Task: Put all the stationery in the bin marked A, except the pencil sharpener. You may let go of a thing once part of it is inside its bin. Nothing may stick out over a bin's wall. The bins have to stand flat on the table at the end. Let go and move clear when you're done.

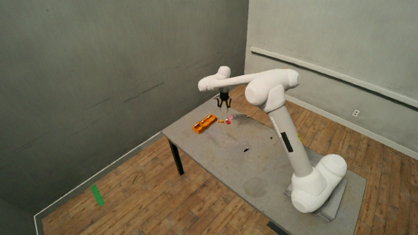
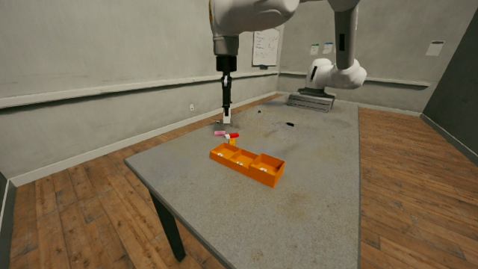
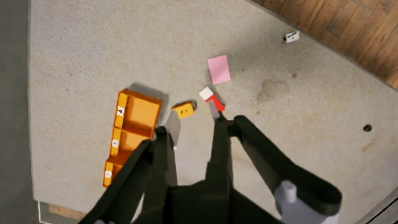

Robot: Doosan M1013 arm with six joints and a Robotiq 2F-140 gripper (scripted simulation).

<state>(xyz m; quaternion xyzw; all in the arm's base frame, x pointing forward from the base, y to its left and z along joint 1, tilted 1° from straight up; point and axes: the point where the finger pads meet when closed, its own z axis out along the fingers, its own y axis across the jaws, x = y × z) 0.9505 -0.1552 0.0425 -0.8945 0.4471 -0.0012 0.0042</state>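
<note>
Right now the pink eraser is 3 cm behind my hand, 7 cm to the right of it and 12 cm below it. From my hand the other things lie so: bin: 10 cm ahead, 16 cm to the left, 11 cm below; then small red object: 3 cm behind, 1 cm to the right, 12 cm below; then small orange-yellow block: 2 cm ahead, 4 cm to the left, 12 cm below.
</note>
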